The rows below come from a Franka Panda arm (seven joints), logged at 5 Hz.
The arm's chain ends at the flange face. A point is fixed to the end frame.
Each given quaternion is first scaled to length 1.
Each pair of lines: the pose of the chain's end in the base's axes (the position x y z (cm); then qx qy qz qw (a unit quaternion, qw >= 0)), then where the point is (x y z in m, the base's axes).
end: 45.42 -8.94 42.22 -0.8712 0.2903 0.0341 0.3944
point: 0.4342 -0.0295 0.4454
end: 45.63 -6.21 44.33 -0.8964 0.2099 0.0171 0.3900
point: 0.4260 -0.0051 0.4623
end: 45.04 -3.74 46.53 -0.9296 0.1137 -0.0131 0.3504
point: 0.4094 0.0152 0.4744
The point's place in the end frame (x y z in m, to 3 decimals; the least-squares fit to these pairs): -0.052 -0.036 0.023
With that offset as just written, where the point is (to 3 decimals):
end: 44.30 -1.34 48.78 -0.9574 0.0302 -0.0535 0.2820
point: 0.395 0.034 0.484
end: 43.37 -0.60 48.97 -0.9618 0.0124 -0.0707 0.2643
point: 0.385 0.040 0.482
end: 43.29 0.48 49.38 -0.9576 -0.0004 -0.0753 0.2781
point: 0.383 0.050 0.486
